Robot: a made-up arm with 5 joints.
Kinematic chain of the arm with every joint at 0, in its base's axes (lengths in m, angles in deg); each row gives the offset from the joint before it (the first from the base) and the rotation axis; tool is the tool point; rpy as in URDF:
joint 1: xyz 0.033 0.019 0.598 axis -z
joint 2: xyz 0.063 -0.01 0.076 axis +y
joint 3: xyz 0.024 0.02 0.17 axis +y
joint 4: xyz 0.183 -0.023 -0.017 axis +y
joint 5: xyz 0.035 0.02 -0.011 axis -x
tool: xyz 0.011 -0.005 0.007 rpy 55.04 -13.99 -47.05
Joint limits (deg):
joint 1: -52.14..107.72
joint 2: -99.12..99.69
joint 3: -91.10..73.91
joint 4: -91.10..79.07
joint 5: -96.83..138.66
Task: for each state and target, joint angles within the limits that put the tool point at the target. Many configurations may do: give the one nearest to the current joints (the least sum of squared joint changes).
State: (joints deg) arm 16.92 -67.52 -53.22 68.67 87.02
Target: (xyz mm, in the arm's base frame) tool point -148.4 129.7 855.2
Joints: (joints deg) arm 27.64 -93.18 -47.57 79.07 88.82
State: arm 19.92 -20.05 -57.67 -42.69 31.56
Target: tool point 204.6 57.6 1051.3
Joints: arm -10.52 0.72 -67.56 -27.37 33.01
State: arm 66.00 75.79 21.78 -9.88 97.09
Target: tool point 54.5 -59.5 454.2
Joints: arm 84.96 96.89 29.08 -8.07 96.43
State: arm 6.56 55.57 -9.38 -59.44 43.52
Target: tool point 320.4 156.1 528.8
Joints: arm -24.01 66.76 3.70 -58.36 44.35
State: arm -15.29 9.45 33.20 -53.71 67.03
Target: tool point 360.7 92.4 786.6
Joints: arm -10.66 13.40 3.74 -51.57 67.29
